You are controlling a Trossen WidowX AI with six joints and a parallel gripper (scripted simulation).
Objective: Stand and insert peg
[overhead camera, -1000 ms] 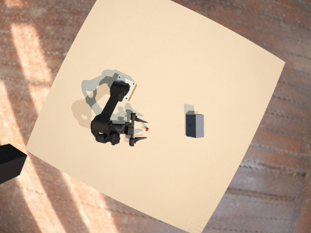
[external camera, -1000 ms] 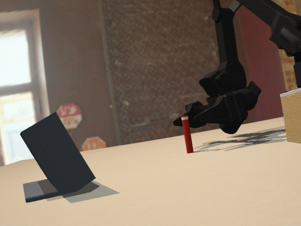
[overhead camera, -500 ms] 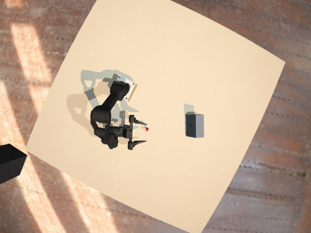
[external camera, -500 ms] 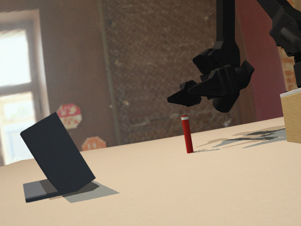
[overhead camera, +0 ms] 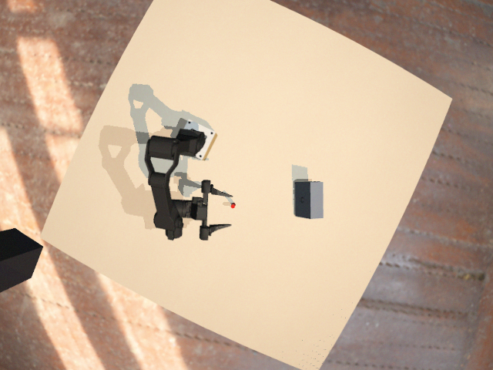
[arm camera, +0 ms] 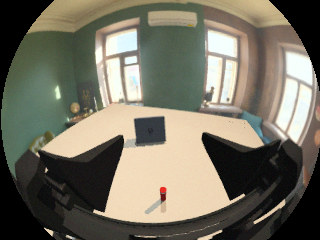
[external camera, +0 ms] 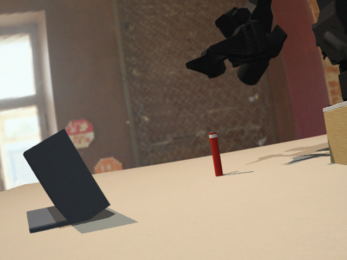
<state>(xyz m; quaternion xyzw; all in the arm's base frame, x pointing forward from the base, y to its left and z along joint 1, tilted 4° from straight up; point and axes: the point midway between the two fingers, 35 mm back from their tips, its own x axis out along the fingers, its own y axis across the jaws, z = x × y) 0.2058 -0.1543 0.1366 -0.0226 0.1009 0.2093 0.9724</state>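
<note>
My gripper tip is now 17 cm above the red peg. Round my gripper tip: dark sloped panel 23 cm ahead, 17 cm below, 15 cm to the left.
</note>
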